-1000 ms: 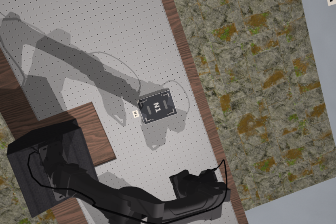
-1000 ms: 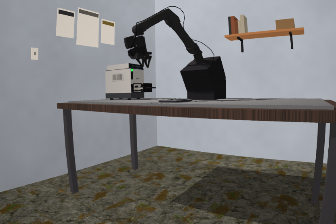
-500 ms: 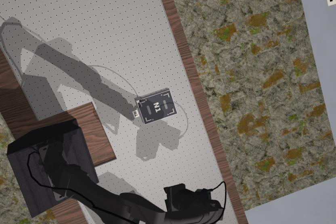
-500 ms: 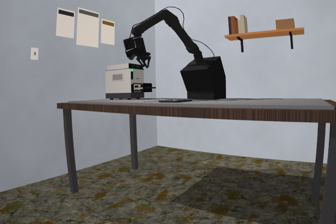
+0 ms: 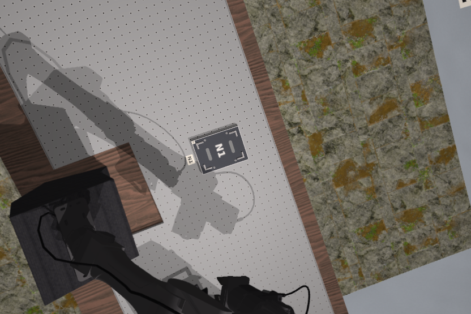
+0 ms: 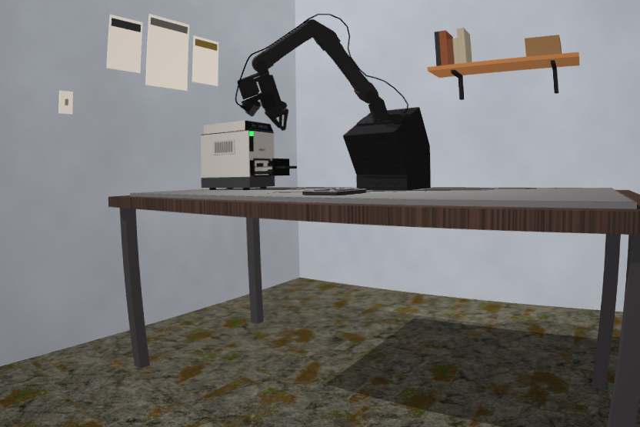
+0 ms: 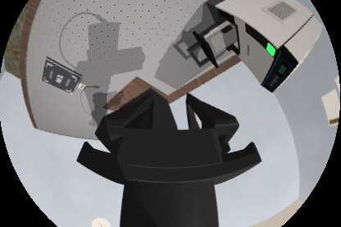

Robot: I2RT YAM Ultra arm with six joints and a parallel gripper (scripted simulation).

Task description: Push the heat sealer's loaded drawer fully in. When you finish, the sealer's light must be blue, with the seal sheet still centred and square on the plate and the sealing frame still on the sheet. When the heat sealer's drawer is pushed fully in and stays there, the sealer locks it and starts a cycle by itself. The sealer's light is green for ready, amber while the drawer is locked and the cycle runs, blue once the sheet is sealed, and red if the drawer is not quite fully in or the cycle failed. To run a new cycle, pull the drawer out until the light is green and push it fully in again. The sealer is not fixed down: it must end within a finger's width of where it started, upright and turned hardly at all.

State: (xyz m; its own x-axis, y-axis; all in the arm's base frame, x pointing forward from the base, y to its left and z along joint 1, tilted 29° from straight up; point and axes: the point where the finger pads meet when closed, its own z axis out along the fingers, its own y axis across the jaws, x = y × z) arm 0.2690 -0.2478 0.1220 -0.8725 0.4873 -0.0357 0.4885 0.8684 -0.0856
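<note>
Right now the sealer drawer is 190 mm to the right of my hand, 160 mm below it and 100 mm behind it. From my hand the other things lie so: label tag (320 mm to the left, 240 mm below, 10 mm behind).
</note>
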